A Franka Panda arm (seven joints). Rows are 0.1 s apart.
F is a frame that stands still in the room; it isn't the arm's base.
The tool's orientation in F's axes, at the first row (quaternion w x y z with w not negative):
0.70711 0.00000 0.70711 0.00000
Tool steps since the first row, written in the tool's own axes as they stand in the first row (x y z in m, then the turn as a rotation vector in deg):
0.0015 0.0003 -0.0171 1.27 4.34 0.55
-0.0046 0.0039 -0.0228 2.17 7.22 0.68
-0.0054 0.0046 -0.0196 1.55 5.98 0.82
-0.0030 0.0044 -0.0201 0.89 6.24 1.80
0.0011 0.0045 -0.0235 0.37 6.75 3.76
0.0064 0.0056 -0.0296 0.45 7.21 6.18
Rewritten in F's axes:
-0.0171 0.0003 -0.0015 0.55 4.34 -1.27
-0.0228 0.0039 0.0046 0.68 7.22 -2.17
-0.0196 0.0046 0.0054 0.82 5.98 -1.55
-0.0201 0.0044 0.0030 1.80 6.24 -0.89
-0.0235 0.0045 -0.0011 3.76 6.75 -0.37
-0.0296 0.0056 -0.0064 6.18 7.21 -0.45

